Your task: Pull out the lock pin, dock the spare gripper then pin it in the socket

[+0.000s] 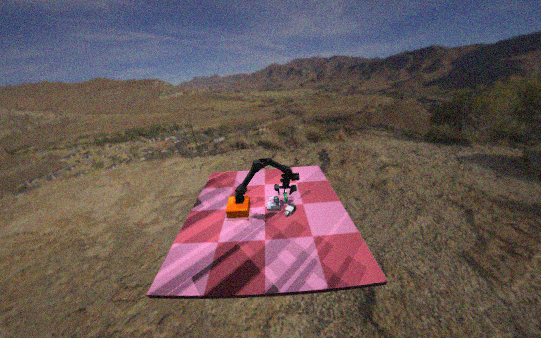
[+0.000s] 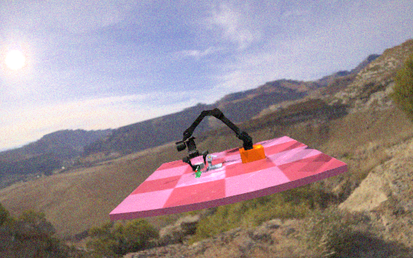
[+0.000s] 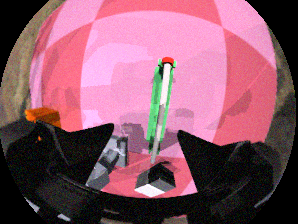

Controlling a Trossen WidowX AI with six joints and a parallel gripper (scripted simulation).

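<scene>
My gripper tip is 160 mm to the left of the spare gripper, 50 mm short of it and 20 mm above it. Also, from my gripper tip: socket: 100 mm to the right, 70 mm behind.
</scene>
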